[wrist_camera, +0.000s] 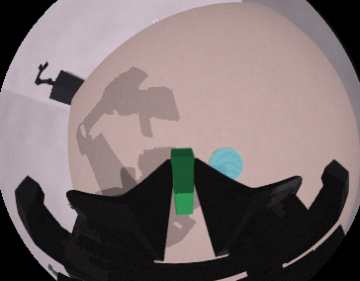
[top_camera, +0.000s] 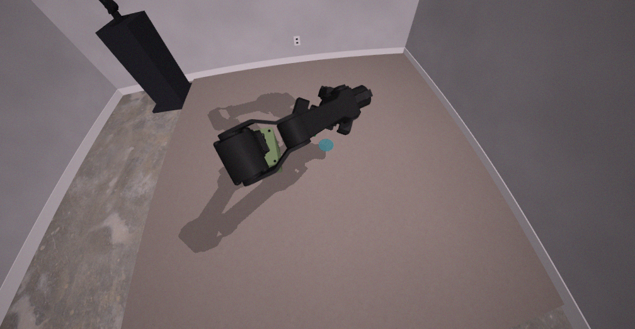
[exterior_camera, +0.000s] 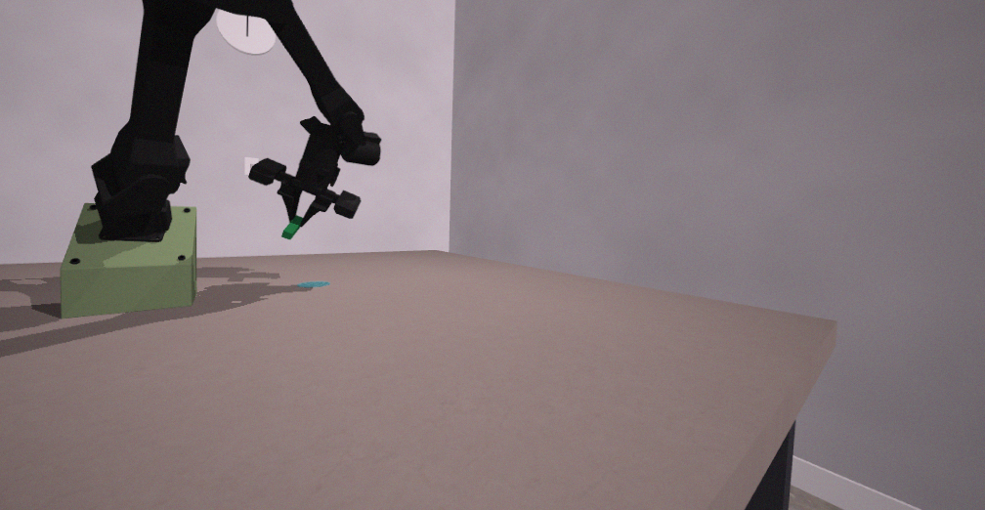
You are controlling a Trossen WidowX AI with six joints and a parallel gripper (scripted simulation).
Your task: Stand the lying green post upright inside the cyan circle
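My hand is 150 mm above the cyan circle and 20 mm short of it. Also, from my hand: green post (30 mm below, 10 mm behind).
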